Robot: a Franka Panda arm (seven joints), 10 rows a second.
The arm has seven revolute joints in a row. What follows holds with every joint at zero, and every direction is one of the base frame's. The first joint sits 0.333 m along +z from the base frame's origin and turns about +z. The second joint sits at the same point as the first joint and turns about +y. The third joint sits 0.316 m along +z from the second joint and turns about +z. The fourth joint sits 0.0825 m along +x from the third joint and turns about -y. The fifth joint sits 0.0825 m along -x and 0.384 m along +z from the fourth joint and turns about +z. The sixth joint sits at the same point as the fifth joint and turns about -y. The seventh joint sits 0.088 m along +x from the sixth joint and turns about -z. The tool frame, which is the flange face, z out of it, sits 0.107 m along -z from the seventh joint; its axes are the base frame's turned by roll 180, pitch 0 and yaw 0 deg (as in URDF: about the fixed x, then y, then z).
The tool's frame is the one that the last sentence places.
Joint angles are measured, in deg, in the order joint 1, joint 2, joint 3, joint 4, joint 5, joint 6, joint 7. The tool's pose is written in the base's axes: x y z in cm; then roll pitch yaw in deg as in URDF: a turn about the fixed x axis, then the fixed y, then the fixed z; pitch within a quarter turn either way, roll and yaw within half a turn. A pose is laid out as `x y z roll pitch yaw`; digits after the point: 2 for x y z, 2 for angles.
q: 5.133 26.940 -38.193 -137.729 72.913 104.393 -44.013
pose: 37.81 -18.95 13.73 -129.03 23.25 -34.94
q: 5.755 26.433 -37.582 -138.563 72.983 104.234 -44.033
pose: 37.75 -17.79 13.63 -128.34 23.88 -33.74
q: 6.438 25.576 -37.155 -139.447 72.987 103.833 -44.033
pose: 37.71 -16.66 13.79 -127.28 24.36 -32.39
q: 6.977 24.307 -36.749 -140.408 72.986 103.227 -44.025
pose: 37.68 -15.55 14.20 -125.76 24.66 -30.95
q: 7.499 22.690 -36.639 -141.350 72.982 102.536 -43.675
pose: 37.68 -14.64 14.88 -124.12 24.89 -29.87
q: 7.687 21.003 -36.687 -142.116 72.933 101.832 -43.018
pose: 37.68 -14.11 15.69 -122.55 25.12 -29.34
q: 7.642 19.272 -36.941 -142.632 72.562 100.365 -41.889
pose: 37.70 -13.78 16.70 -120.50 25.78 -28.63
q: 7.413 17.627 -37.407 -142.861 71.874 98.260 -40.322
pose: 37.72 -13.65 17.83 -118.17 26.85 -27.75
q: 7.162 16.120 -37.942 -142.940 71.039 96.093 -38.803
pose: 37.72 -13.63 18.95 -115.92 27.86 -26.67
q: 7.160 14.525 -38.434 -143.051 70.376 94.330 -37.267
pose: 37.78 -13.50 20.09 -113.94 28.66 -25.61
